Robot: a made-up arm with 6 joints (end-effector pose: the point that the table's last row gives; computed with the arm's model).
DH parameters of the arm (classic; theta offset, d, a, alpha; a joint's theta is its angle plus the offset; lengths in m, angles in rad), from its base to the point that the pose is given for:
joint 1: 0 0.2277 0 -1.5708
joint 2: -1.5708 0 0.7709 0
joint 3: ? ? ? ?
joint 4: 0 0.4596 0 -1.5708
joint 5: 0 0 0 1.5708
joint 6: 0 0.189 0 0
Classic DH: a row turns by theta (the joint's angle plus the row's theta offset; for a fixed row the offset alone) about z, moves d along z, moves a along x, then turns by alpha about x.
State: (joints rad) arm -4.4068 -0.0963 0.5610 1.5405 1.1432 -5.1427
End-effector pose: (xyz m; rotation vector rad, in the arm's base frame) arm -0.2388 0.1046 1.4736 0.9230 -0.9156 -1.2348
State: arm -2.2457 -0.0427 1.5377 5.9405 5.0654 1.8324
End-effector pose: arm -0.2331 -0.4255 1.2042 0.4004 0.1776 -0.4799
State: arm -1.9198 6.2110 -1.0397 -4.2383 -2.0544 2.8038
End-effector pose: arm 0.0043 0.3762 1.2297 1.6783 -0.2567 -1.7895
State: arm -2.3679 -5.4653 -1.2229 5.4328 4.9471 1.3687
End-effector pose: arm -0.0672 -0.2928 1.1699 -1.5932 0.9929 -1.5751
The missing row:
joint 3: 1.5708 0.0243 0 1.5708
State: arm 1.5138 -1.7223 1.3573 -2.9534 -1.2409 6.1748
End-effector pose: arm -0.1023 -0.7793 0.6606 -0.5531 -0.8068 -1.4775
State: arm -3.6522 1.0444 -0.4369 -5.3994 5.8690 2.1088
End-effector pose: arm -0.8451 0.5130 1.1620 -0.3708 -0.2856 -0.7438
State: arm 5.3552 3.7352 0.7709 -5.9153 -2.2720 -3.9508
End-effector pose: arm -0.4622 0.5710 -0.6124 2.1940 -0.0192 0.3545
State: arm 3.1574 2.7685 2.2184 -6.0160 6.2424 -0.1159
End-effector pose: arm 0.3455 -0.0168 -0.3215 -1.8612 0.1133 -2.3551
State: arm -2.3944 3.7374 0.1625 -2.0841 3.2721 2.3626
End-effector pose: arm 0.4922 0.3936 -0.5997 -0.1049 -0.8362 1.9959
